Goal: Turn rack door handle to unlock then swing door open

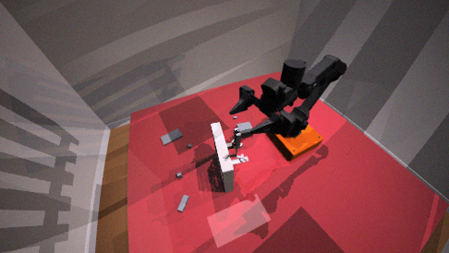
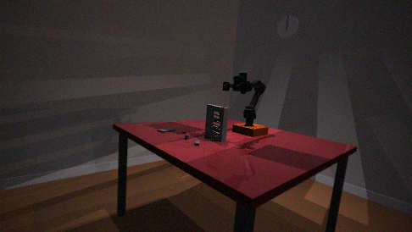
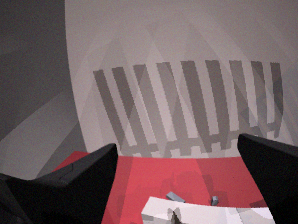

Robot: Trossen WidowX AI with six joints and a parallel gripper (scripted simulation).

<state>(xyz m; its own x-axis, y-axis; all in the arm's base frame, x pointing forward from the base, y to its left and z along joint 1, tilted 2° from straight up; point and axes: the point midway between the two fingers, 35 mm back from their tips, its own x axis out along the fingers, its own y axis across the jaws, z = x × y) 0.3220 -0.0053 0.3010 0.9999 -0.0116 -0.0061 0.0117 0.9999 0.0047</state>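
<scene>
Right now my gripper tip is 6 cm past the dark grey handle, 7 cm to the left of it and 23 cm above it.
</scene>
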